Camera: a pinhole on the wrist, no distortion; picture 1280 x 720 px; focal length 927.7 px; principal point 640.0 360.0 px. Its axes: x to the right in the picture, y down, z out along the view. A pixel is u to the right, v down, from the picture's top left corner.
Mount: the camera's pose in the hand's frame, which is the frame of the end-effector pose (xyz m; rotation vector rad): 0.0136 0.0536 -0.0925 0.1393 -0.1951 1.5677
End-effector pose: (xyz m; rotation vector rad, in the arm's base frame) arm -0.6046 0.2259 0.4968 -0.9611 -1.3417 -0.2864
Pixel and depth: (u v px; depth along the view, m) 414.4 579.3 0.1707
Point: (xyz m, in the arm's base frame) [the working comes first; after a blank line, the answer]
In the camera's frame: -0.0415 0.0404 0.1707

-0.6727 0.2473 0.4726
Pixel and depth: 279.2 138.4 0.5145
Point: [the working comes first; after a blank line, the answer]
In the camera's frame: -0.2001 -0.1229 0.5145

-0.9995 0.3835 0.6838
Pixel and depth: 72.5 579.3 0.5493
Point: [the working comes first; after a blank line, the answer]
In the camera's frame: -0.3360 0.1298 0.5493

-1.1575 0.2109 0.5140
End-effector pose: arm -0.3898 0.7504 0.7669 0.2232 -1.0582 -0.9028
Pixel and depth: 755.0 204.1 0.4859
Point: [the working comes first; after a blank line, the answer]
In the camera's frame: 0.0602 -0.0817 0.4859

-0.6991 0.7980 1.0246
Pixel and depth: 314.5 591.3 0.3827
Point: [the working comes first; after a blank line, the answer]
In the camera's frame: -0.1343 0.0954 0.3827

-0.6976 0.7805 0.7426
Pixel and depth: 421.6 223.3 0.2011
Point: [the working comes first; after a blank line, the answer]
In the camera's frame: -0.0473 -0.0296 0.2011

-0.4804 0.7248 0.8192
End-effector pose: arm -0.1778 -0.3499 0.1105 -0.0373 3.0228 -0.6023
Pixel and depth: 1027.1 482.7 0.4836
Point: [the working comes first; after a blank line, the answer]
In the camera's frame: 0.2018 0.0640 0.4836

-0.0847 -0.3708 -0.3303
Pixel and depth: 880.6 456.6 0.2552
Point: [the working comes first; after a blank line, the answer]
In the camera's frame: 0.0662 0.0266 0.2552

-0.1456 -0.3546 -0.0696
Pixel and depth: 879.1 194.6 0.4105
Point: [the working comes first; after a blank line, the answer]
In the camera's frame: 0.1058 -0.0732 0.4105

-0.2293 -0.4150 -0.2277
